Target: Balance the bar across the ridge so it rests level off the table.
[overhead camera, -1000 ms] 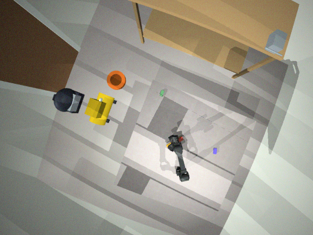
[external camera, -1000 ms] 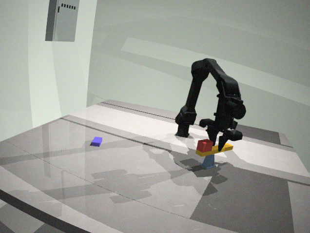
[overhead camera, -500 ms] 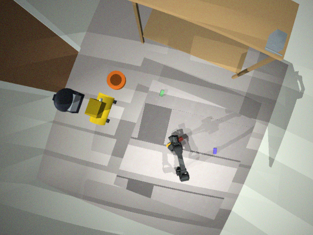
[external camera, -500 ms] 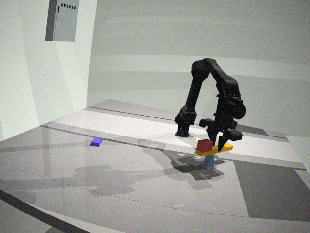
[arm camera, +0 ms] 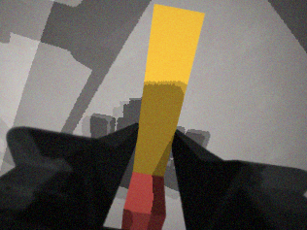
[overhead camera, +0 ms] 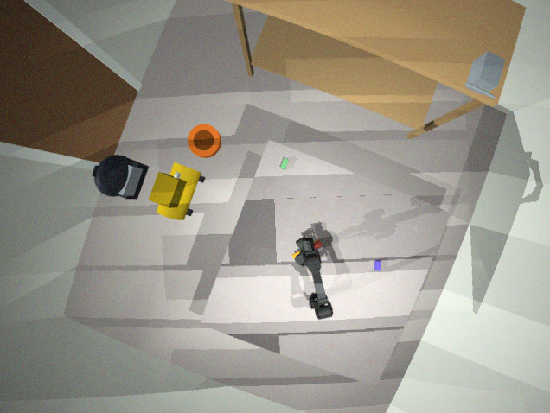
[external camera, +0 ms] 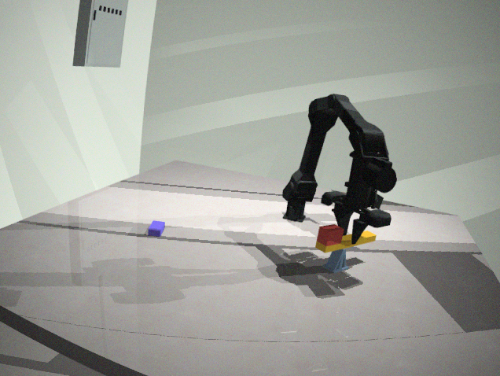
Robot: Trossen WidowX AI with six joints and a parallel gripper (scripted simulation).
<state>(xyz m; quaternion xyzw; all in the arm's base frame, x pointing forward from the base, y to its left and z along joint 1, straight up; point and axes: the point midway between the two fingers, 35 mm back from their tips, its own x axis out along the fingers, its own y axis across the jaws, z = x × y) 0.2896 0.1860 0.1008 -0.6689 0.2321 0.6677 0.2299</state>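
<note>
Now: the ridge 2 cm to the right of my gripper tip, 2 cm ahead of it and 1 cm below it. The rest, counted from my gripper tip: small purple block (49 cm to the right, 6 cm below, 6 cm ahead); small green block (45 cm ahead, 31 cm to the left, 6 cm below).
</note>
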